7 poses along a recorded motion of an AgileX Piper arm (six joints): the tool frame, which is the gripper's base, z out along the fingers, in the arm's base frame.
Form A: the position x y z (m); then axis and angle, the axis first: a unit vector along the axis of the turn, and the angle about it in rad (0 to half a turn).
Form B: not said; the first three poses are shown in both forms.
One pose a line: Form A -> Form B
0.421 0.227 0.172 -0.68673 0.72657 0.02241 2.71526 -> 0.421 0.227 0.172 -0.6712 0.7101 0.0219 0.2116
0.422 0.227 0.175 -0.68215 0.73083 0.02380 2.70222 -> 0.422 0.227 0.175 -0.6658 0.7133 0.0232 0.2179
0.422 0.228 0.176 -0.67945 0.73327 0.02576 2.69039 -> 0.422 0.228 0.176 -0.6622 0.7147 0.0251 0.2237
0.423 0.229 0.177 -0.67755 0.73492 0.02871 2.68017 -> 0.423 0.229 0.177 -0.6596 0.7154 0.0279 0.2287
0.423 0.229 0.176 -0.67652 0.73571 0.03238 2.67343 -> 0.423 0.229 0.176 -0.6581 0.7156 0.0315 0.2319
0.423 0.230 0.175 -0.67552 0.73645 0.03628 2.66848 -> 0.423 0.230 0.175 -0.6567 0.7159 0.0353 0.2344
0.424 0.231 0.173 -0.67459 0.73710 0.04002 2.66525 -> 0.424 0.231 0.173 -0.6556 0.7163 0.0389 0.2359
